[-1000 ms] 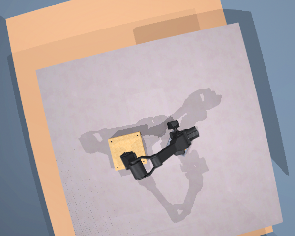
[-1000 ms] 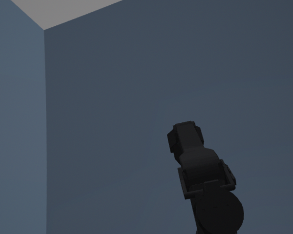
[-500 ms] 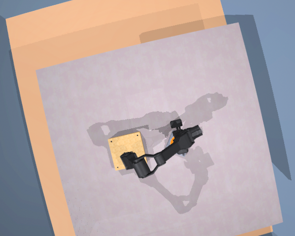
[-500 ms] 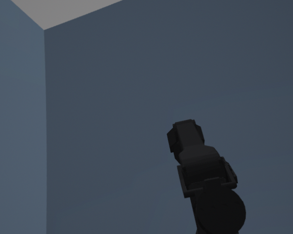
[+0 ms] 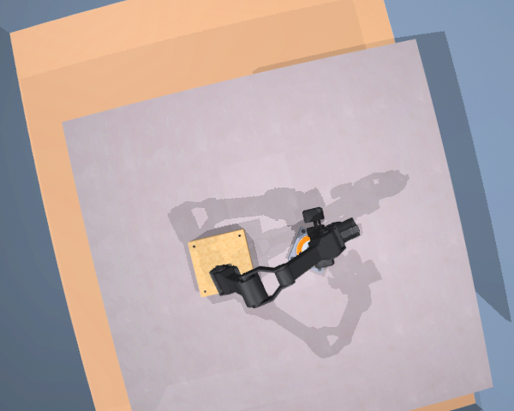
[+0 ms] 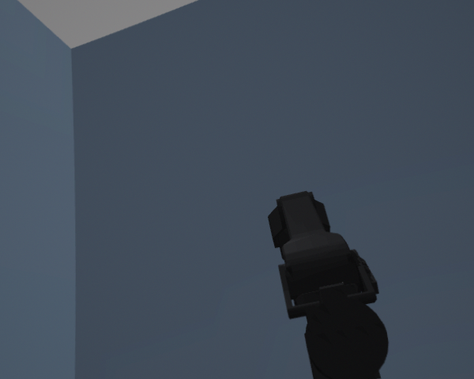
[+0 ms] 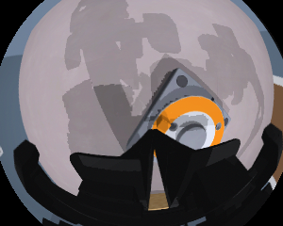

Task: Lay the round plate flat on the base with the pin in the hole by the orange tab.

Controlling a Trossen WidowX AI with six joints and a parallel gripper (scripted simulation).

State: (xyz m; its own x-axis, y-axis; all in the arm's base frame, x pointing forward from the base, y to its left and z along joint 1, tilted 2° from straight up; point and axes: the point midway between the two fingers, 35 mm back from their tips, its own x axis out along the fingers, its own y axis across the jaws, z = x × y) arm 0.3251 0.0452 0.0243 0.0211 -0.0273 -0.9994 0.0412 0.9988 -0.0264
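Right now my gripper tip is 20 mm past the grey square base, 50 mm to the left of it and 20 mm above it.
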